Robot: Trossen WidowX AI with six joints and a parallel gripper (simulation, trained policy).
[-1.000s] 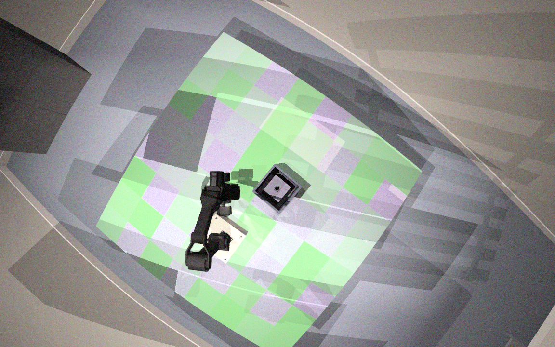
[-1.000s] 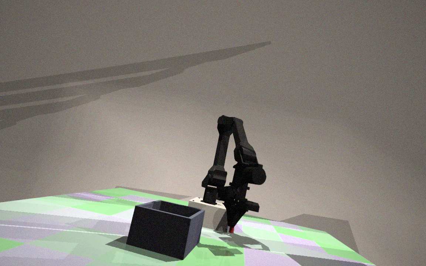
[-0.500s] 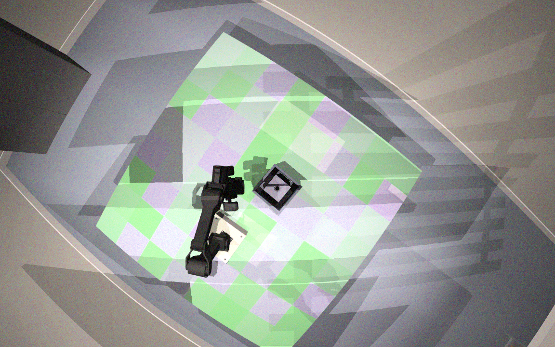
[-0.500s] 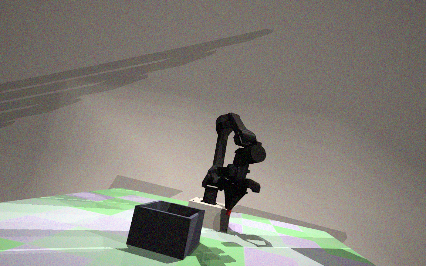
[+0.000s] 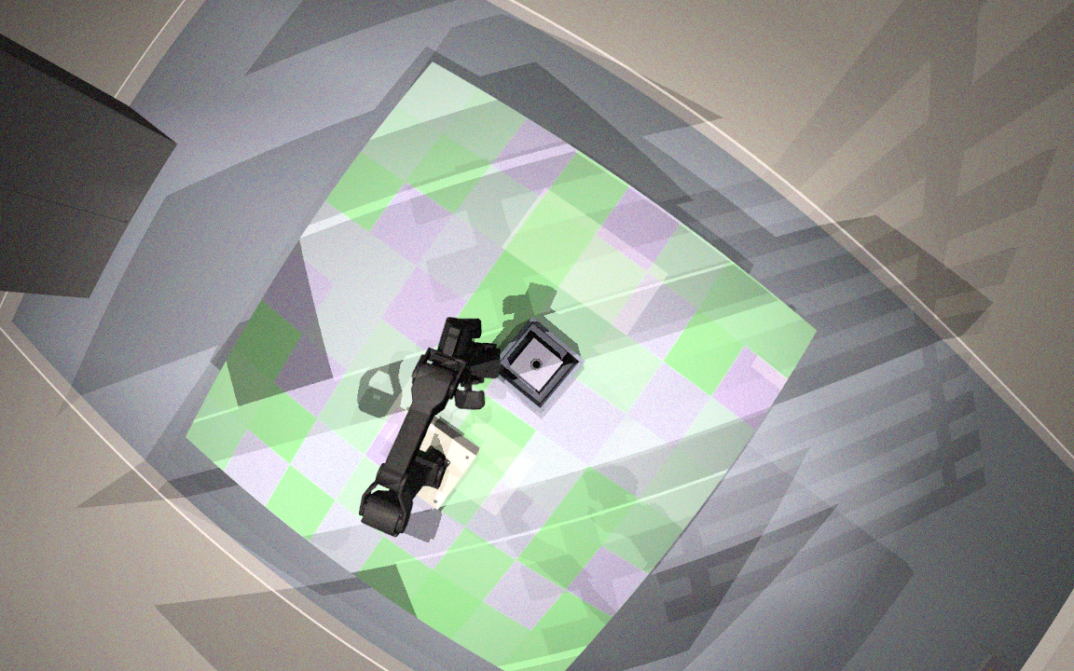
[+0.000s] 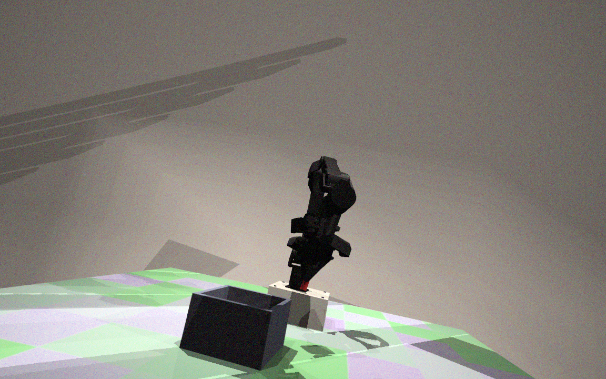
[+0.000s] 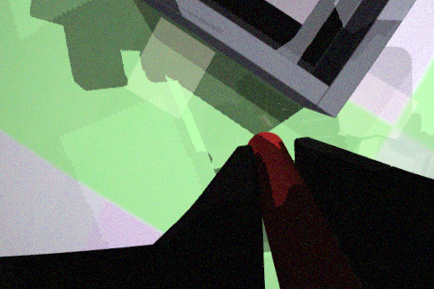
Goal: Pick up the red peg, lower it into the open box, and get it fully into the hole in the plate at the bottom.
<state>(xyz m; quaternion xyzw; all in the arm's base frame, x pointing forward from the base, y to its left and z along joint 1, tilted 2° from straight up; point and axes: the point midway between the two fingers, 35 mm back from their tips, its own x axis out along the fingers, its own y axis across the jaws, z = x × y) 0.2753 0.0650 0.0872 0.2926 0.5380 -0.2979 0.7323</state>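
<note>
The grey plate lies 60 mm ahead of my gripper tip, 100 mm to the right of it and 100 mm below it. The rest, counted from my gripper tip: red peg 10 mm behind, 10 mm to the left, 20 mm above; then dark box 60 mm ahead, 100 mm to the right, 120 mm below.
</note>
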